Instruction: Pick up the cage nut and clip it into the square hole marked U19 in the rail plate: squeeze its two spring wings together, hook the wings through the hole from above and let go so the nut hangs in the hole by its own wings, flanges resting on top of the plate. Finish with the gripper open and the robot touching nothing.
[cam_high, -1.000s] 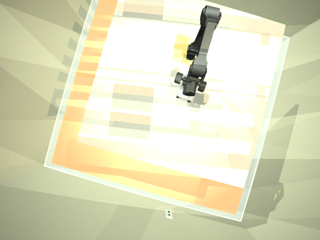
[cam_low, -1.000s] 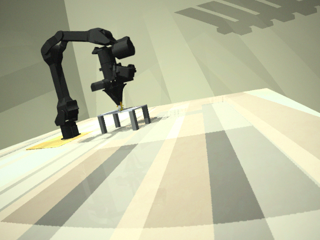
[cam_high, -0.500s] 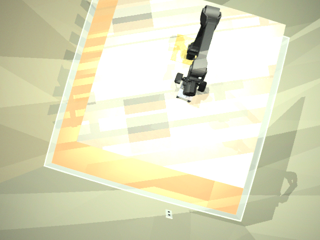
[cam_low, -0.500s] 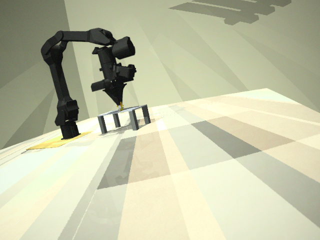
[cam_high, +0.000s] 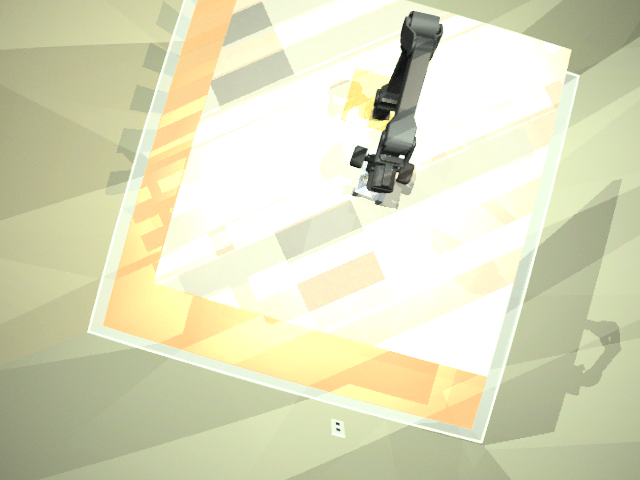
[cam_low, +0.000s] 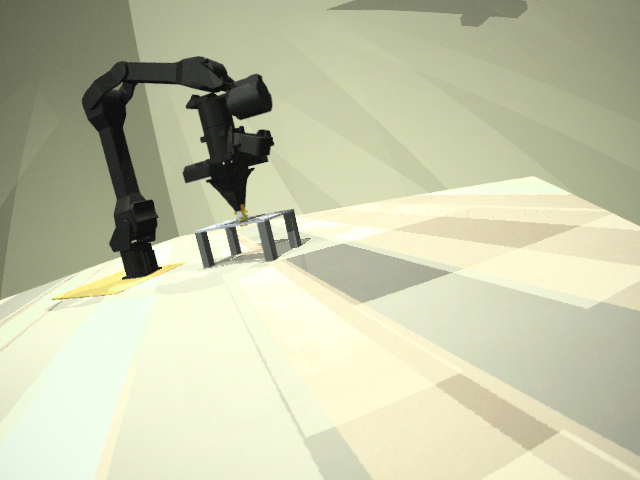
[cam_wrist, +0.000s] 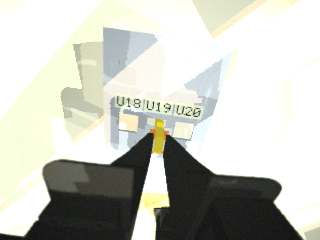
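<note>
Right now my gripper tip is 1 cm above the yellow cage nut.
</note>
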